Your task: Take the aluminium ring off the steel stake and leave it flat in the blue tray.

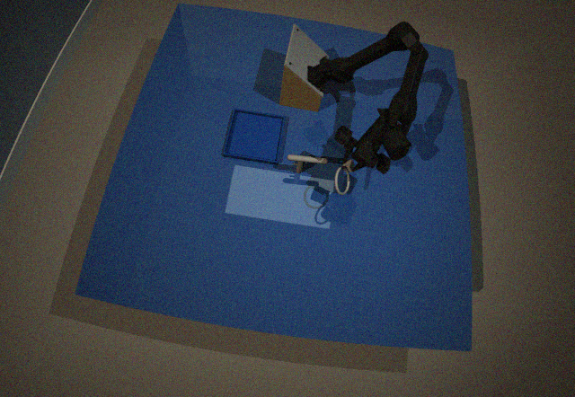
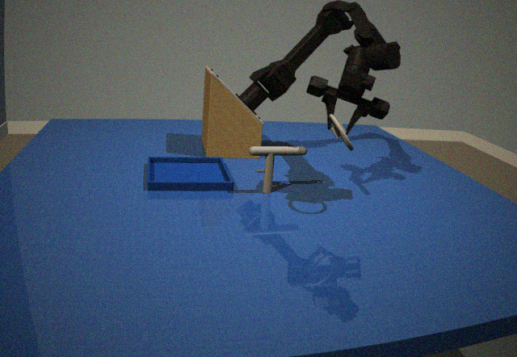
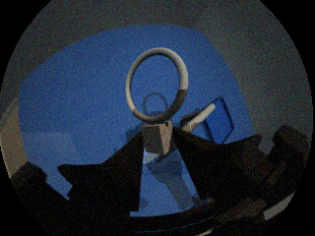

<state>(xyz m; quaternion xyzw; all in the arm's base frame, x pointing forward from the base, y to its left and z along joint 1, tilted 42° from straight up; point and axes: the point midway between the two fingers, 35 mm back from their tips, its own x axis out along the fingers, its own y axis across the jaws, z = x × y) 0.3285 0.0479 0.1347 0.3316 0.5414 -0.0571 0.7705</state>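
My gripper tip is 4 cm short of the aluminium ring, 1 cm to the left of it and 1 cm below it. The rest, counted from my gripper tip: blue tray 30 cm to the right, 16 cm behind, 14 cm below.
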